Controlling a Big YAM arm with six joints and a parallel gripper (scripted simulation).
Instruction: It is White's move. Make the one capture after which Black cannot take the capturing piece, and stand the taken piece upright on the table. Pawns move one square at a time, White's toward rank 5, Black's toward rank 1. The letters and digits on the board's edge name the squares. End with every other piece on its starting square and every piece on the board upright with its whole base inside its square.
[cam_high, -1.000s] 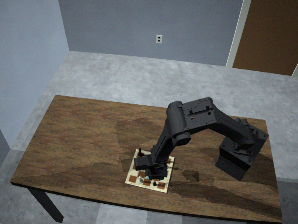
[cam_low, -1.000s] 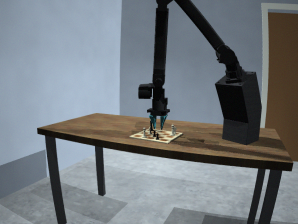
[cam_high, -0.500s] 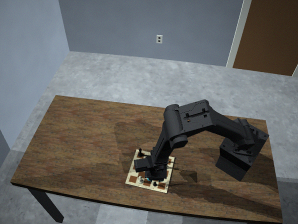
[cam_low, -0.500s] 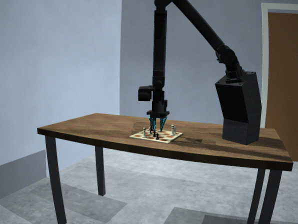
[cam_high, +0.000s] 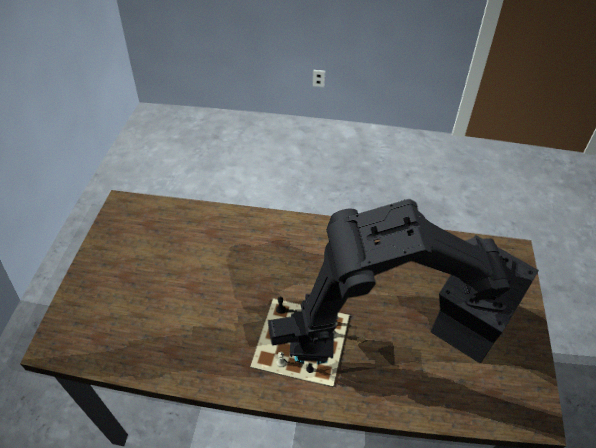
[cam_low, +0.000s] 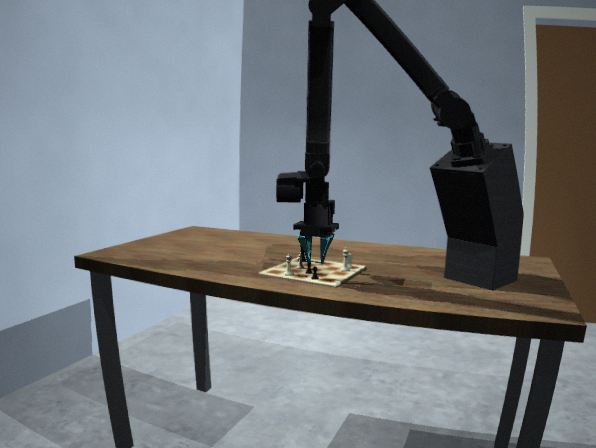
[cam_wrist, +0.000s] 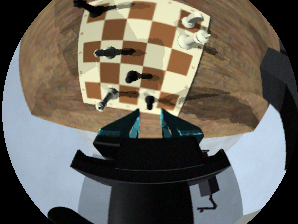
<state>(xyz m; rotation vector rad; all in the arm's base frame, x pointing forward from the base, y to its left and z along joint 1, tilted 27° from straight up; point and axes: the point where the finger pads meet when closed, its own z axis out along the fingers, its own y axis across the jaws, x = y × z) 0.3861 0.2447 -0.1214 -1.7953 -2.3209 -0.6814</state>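
Now: hand 5 cm short of the chessboard, 7 cm to the left of it and 5 cm above it. The rest, counted from my hand: tall black piece: 14 cm ahead, 14 cm to the right, 2 cm below; tall white piece: 2 cm behind, 12 cm to the right, 2 cm below.
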